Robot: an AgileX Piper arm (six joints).
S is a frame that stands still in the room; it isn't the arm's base.
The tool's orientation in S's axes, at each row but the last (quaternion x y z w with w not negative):
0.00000, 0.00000, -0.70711, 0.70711
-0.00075, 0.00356, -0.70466, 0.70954
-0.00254, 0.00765, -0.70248, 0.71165
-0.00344, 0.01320, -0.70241, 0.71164
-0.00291, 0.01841, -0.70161, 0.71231
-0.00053, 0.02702, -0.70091, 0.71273
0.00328, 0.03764, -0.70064, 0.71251
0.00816, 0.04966, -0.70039, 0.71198
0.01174, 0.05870, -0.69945, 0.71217
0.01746, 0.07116, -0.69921, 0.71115
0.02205, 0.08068, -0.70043, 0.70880
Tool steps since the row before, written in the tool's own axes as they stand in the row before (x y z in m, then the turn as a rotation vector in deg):
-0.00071, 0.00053, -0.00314, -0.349, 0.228, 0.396
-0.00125, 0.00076, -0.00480, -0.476, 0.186, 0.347
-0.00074, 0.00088, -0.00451, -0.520, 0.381, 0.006
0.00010, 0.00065, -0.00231, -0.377, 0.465, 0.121
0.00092, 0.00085, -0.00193, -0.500, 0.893, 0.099
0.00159, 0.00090, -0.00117, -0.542, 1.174, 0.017
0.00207, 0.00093, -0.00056, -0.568, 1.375, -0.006
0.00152, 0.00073, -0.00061, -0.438, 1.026, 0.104
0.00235, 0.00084, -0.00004, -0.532, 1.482, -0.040
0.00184, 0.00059, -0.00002, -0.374, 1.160, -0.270
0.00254, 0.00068, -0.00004, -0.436, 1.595, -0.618
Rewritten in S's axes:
0.00053, 0.00071, -0.00314, 0.228, 0.349, 0.396
0.00072, 0.00127, -0.00480, 0.185, 0.476, 0.348
0.00081, 0.00078, -0.00452, 0.374, 0.525, 0.004
0.00060, -0.00006, -0.00233, 0.463, 0.381, 0.115
0.00080, -0.00086, -0.00197, 0.888, 0.511, 0.083
0.00088, -0.00153, -0.00126, 1.165, 0.561, -0.008
0.00093, -0.00202, -0.00072, 1.364, 0.592, -0.039
0.00071, -0.00145, -0.00077, 1.024, 0.447, 0.080
0.00087, -0.00232, -0.00033, 1.468, 0.565, -0.083
0.00061, -0.00181, -0.00030, 1.131, 0.430, -0.307
0.00069, -0.00250, -0.00046, 1.535, 0.549, -0.676

